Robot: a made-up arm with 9 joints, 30 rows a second.
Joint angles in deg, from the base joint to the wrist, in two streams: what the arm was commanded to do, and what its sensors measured. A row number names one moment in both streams.
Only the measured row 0 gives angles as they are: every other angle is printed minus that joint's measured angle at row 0.
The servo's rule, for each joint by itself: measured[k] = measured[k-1] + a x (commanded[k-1-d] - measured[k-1]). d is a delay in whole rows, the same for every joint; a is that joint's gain. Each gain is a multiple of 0.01, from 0.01 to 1. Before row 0 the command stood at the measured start. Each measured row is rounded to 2 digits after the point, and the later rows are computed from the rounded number. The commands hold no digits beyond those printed.
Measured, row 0: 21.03, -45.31, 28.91, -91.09, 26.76, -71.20, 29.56, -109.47, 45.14
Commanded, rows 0 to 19: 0.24, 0.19, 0.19, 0.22, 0.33, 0.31, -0.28, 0.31, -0.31; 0.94, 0.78, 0.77, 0.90, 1.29, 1.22, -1.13, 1.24, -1.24; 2.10, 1.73, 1.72, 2.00, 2.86, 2.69, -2.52, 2.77, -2.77; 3.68, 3.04, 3.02, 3.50, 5.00, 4.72, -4.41, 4.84, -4.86; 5.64, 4.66, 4.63, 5.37, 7.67, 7.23, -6.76, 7.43, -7.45; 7.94, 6.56, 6.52, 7.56, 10.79, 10.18, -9.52, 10.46, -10.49; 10.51, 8.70, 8.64, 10.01, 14.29, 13.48, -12.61, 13.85, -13.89; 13.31, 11.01, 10.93, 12.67, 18.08, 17.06, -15.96, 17.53, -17.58; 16.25, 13.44, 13.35, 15.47, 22.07, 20.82, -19.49, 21.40, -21.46; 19.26, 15.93, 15.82, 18.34, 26.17, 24.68, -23.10, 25.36, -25.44; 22.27, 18.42, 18.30, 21.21, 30.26, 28.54, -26.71, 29.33, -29.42; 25.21, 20.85, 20.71, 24.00, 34.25, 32.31, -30.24, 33.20, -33.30; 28.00, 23.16, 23.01, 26.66, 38.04, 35.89, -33.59, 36.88, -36.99; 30.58, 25.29, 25.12, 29.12, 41.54, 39.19, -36.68, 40.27, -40.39; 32.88, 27.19, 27.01, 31.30, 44.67, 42.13, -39.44, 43.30, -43.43; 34.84, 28.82, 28.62, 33.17, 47.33, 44.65, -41.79, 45.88, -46.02; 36.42, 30.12, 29.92, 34.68, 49.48, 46.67, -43.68, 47.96, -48.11; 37.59, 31.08, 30.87, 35.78, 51.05, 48.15, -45.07, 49.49, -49.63; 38.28, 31.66, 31.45, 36.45, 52.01, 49.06, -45.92, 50.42, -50.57; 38.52, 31.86, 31.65, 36.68, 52.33, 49.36, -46.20, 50.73, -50.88
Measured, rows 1 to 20: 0.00, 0.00, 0.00, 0.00, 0.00, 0.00, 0.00, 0.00, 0.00; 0.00, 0.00, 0.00, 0.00, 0.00, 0.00, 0.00, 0.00, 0.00; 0.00, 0.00, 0.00, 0.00, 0.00, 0.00, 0.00, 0.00, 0.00; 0.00, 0.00, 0.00, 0.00, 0.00, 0.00, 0.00, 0.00, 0.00; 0.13, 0.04, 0.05, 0.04, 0.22, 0.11, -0.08, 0.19, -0.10; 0.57, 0.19, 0.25, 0.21, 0.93, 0.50, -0.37, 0.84, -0.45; 1.40, 0.50, 0.66, 0.57, 2.20, 1.27, -0.97, 2.04, -1.17; 2.63, 1.01, 1.32, 1.16, 4.05, 2.48, -1.93, 3.78, -2.31; 4.26, 1.74, 2.25, 2.00, 6.44, 4.14, -3.28, 6.04, -3.90; 6.25, 2.70, 3.45, 3.11, 9.31, 6.25, -5.03, 8.78, -5.94; 8.55, 3.90, 4.90, 4.49, 12.60, 8.78, -7.15, 11.92, -8.40; 11.12, 5.32, 6.59, 6.13, 16.22, 11.68, -9.62, 15.40, -11.25; 13.89, 6.94, 8.48, 8.00, 20.08, 14.88, -12.38, 19.12, -14.42; 16.79, 8.74, 10.54, 10.07, 24.10, 18.31, -15.38, 22.99, -17.84; 19.75, 10.68, 12.71, 12.30, 28.17, 21.89, -18.55, 26.92, -21.43; 22.70, 12.71, 14.95, 14.64, 32.18, 25.54, -21.82, 30.81, -25.11; 25.56, 14.80, 17.21, 17.04, 36.05, 29.16, -25.12, 34.57, -28.79; 28.27, 16.90, 19.42, 19.46, 39.67, 32.67, -28.36, 38.10, -32.39; 30.76, 18.96, 21.55, 21.83, 42.97, 35.98, -31.46, 41.32, -35.81; 32.96, 20.93, 23.53, 24.10, 45.85, 39.01, -34.35, 44.15, -38.98
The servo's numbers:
d 4
a 0.54 0.20 0.28 0.20 0.66 0.35 0.28 0.62 0.31

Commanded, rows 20 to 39: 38.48, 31.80, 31.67, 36.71, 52.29, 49.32, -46.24, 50.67, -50.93; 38.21, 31.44, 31.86, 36.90, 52.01, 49.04, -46.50, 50.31, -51.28; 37.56, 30.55, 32.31, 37.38, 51.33, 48.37, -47.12, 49.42, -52.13; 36.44, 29.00, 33.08, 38.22, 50.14, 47.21, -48.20, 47.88, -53.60; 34.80, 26.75, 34.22, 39.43, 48.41, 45.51, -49.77, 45.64, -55.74; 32.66, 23.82, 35.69, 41.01, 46.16, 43.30, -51.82, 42.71, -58.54; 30.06, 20.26, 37.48, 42.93, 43.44, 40.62, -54.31, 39.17, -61.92; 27.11, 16.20, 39.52, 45.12, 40.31, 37.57, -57.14, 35.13, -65.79; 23.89, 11.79, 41.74, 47.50, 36.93, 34.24, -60.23, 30.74, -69.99; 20.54, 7.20, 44.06, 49.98, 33.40, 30.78, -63.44, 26.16, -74.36; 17.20, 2.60, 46.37, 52.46, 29.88, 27.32, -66.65, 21.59, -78.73; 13.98, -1.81, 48.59, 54.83, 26.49, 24.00, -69.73, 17.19, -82.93; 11.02, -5.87, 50.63, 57.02, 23.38, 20.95, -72.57, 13.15, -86.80; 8.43, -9.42, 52.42, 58.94, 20.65, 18.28, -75.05, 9.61, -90.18; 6.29, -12.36, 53.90, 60.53, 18.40, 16.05, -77.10, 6.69, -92.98; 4.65, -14.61, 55.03, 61.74, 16.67, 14.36, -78.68, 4.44, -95.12; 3.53, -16.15, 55.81, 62.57, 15.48, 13.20, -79.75, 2.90, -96.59; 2.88, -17.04, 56.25, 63.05, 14.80, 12.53, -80.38, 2.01, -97.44; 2.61, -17.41, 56.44, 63.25, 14.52, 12.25, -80.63, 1.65, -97.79; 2.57, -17.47, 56.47, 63.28, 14.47, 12.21, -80.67, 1.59, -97.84
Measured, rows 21 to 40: 34.83, 22.77, 25.32, 26.22, 48.25, 41.69, -36.96, 46.51, -41.81; 36.32, 24.43, 26.87, 28.13, 50.10, 43.95, -39.23, 48.36, -44.23; 37.38, 25.88, 28.15, 29.79, 51.36, 45.74, -41.10, 49.64, -46.20; 38.00, 27.08, 29.13, 31.17, 52.00, 47.01, -42.53, 50.32, -47.65; 38.26, 28.02, 29.84, 32.28, 52.19, 47.82, -43.57, 50.54, -48.67; 38.23, 28.70, 30.41, 33.20, 52.07, 48.25, -44.39, 50.40, -49.48; 37.87, 29.07, 30.94, 34.04, 51.58, 48.29, -45.15, 49.79, -50.30; 37.10, 29.06, 31.54, 34.88, 50.63, 47.91, -46.00, 48.61, -51.32; 35.86, 28.60, 32.29, 35.79, 49.16, 47.07, -47.06, 46.77, -52.69; 34.13, 27.64, 33.24, 36.83, 47.18, 45.75, -48.39, 44.25, -54.50; 31.93, 26.16, 34.43, 38.05, 44.71, 43.95, -50.05, 41.10, -56.80; 29.33, 24.17, 35.86, 39.46, 41.81, 41.72, -52.04, 37.40, -59.59; 26.39, 21.69, 37.51, 41.07, 38.59, 39.10, -54.33, 33.27, -62.81; 23.23, 18.79, 39.34, 42.85, 35.16, 36.19, -56.88, 28.86, -66.39; 19.97, 15.55, 41.31, 44.77, 31.68, 33.09, -59.62, 24.35, -70.22; 16.74, 12.08, 43.35, 46.78, 28.25, 29.91, -62.45, 19.91, -74.16; 13.65, 8.49, 45.39, 48.83, 25.04, 26.77, -65.28, 15.72, -78.08; 10.83, 4.91, 47.36, 50.85, 22.14, 23.80, -68.02, 11.93, -81.83; 8.38, 1.46, 49.19, 52.79, 19.67, 21.09, -70.56, 8.68, -85.29; 6.37, -1.75, 50.83, 54.58, 17.69, 18.73, -72.83, 6.05, -88.34
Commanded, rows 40 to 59: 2.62, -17.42, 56.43, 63.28, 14.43, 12.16, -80.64, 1.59, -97.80; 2.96, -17.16, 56.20, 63.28, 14.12, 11.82, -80.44, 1.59, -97.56; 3.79, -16.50, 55.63, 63.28, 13.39, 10.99, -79.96, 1.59, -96.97; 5.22, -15.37, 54.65, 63.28, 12.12, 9.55, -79.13, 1.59, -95.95; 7.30, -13.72, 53.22, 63.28, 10.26, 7.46, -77.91, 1.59, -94.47; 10.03, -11.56, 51.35, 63.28, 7.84, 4.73, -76.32, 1.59, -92.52; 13.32, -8.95, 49.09, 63.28, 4.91, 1.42, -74.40, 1.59, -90.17; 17.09, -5.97, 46.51, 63.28, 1.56, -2.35, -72.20, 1.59, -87.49; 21.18, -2.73, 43.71, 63.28, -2.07, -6.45, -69.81, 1.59, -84.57; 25.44, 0.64, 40.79, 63.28, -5.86, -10.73, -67.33, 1.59, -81.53; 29.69, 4.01, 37.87, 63.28, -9.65, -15.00, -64.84, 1.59, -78.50; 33.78, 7.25, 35.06, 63.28, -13.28, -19.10, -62.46, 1.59, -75.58; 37.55, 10.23, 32.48, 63.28, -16.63, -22.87, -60.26, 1.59, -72.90; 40.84, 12.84, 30.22, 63.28, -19.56, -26.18, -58.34, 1.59, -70.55; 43.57, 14.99, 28.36, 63.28, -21.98, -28.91, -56.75, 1.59, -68.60; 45.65, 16.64, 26.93, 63.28, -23.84, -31.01, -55.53, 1.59, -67.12; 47.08, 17.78, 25.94, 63.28, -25.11, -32.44, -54.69, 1.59, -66.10; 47.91, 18.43, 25.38, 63.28, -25.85, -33.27, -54.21, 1.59, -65.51; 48.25, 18.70, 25.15, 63.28, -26.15, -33.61, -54.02, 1.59, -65.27; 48.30, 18.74, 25.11, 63.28, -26.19, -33.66, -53.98, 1.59, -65.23
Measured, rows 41 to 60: 4.84, -4.63, 52.22, 56.18, 16.23, 16.79, -74.77, 4.10, -90.90; 3.78, -7.11, 53.35, 57.55, 15.29, 15.30, -76.34, 2.80, -92.93; 3.15, -9.17, 54.22, 58.69, 14.78, 14.23, -77.54, 2.09, -94.44; 2.84, -10.83, 54.85, 59.61, 14.58, 13.52, -78.42, 1.78, -95.49; 2.72, -12.15, 55.29, 60.34, 14.48, 13.04, -79.04, 1.66, -96.21; 2.85, -13.15, 55.54, 60.93, 14.24, 12.61, -79.43, 1.62, -96.63; 3.36, -13.82, 55.57, 61.40, 13.68, 12.04, -79.58, 1.60, -96.74; 4.36, -14.13, 55.31, 61.78, 12.65, 11.17, -79.45, 1.59, -96.50; 5.95, -14.05, 54.72, 62.08, 11.07, 9.87, -79.02, 1.59, -95.87; 8.15, -13.55, 53.78, 62.32, 8.94, 8.07, -78.26, 1.59, -94.83; 10.94, -12.63, 52.47, 62.51, 6.28, 5.74, -77.18, 1.59, -93.39; 14.26, -11.30, 50.80, 62.66, 3.16, 2.91, -75.79, 1.59, -91.56; 18.00, -9.59, 48.81, 62.78, -0.29, -0.37, -74.12, 1.59, -89.39; 22.02, -7.54, 46.56, 62.88, -3.97, -4.00, -72.22, 1.59, -86.95; 26.16, -5.23, 44.13, 62.96, -7.72, -7.85, -70.15, 1.59, -84.33; 30.27, -2.73, 41.59, 63.02, -11.39, -11.79, -68.00, 1.59, -81.62; 34.20, -0.14, 39.04, 63.07, -14.85, -15.67, -65.83, 1.59, -78.92; 37.79, 2.46, 36.57, 63.11, -17.96, -19.35, -63.73, 1.59, -76.33; 40.91, 4.97, 34.27, 63.14, -20.61, -22.70, -61.78, 1.59, -73.93; 43.47, 7.30, 32.21, 63.17, -22.74, -25.61, -60.03, 1.59, -71.82
